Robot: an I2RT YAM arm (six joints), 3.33 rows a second.
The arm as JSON. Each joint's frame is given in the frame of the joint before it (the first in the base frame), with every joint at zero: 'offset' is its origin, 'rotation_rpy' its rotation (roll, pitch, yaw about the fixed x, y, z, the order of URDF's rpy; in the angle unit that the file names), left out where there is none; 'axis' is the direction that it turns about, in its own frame. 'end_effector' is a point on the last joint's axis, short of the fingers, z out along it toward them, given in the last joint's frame.
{
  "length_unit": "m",
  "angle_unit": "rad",
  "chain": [
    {
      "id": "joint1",
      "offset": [
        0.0,
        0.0,
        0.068
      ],
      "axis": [
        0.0,
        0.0,
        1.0
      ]
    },
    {
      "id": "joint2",
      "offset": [
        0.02,
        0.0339,
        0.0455
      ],
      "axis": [
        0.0,
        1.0,
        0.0
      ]
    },
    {
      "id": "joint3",
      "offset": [
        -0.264,
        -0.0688,
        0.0
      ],
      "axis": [
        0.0,
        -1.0,
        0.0
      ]
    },
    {
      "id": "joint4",
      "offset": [
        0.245,
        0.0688,
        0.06
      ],
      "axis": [
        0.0,
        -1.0,
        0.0
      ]
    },
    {
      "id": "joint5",
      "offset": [
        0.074,
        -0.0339,
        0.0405
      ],
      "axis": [
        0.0,
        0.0,
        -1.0
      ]
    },
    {
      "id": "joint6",
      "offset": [
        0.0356,
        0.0,
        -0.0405
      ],
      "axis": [
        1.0,
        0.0,
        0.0
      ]
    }
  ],
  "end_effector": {
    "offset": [
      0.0,
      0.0,
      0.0
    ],
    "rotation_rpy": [
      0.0,
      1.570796,
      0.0
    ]
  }
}
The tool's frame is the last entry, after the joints.
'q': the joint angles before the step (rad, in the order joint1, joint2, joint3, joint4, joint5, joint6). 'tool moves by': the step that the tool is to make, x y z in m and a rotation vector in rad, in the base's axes. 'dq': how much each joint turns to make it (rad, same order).
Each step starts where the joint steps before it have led.
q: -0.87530 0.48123 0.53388 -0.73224 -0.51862 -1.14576
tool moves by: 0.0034 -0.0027 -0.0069 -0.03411 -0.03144 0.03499
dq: -0.00010 -0.00208 -0.04160 0.07418 -0.02907 -0.02296
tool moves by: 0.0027 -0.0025 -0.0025 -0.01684 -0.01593 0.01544
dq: 0.00075 0.00936 -0.01667 0.04448 -0.01267 -0.00890
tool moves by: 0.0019 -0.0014 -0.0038 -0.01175 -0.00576 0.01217
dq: 0.00335 0.00555 -0.01805 0.03144 -0.00534 -0.00910
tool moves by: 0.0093 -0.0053 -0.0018 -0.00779 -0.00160 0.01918
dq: 0.03139 0.05545 -0.00554 0.07032 0.01223 0.00454
